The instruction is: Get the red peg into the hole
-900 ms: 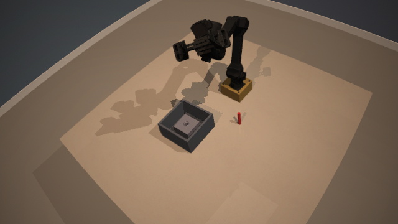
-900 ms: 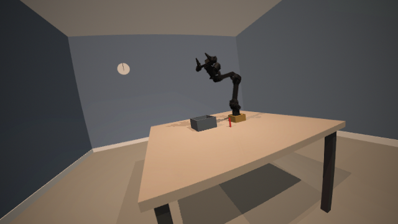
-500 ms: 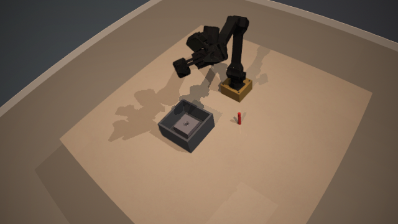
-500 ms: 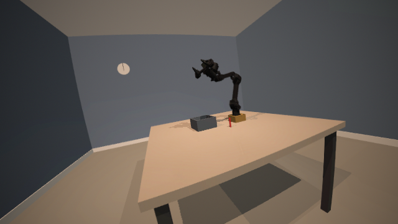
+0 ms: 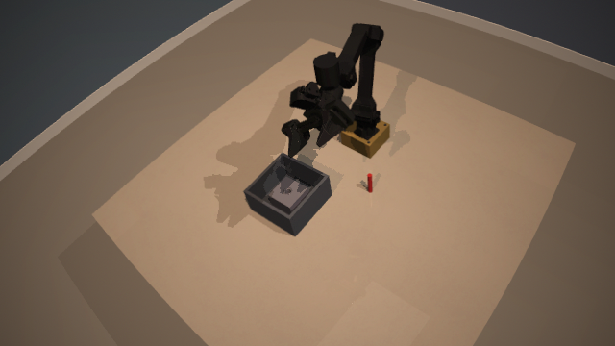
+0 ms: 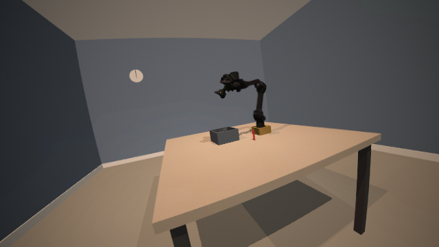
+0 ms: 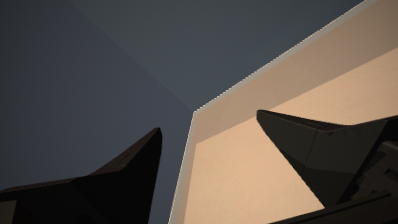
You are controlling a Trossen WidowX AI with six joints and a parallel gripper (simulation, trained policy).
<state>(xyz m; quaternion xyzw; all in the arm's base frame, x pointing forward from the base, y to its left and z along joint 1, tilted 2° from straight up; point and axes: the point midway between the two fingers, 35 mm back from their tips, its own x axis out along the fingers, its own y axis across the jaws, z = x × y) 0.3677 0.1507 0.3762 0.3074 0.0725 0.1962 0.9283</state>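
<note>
Right now the red peg is 39 cm below my gripper tip, 25 cm behind it and 4 cm to the right of it. The rest, counted from my gripper tip: grey plate 38 cm below, 21 cm to the right, 6 cm behind; then dark grey box 40 cm below, 21 cm to the right, 6 cm behind.
</note>
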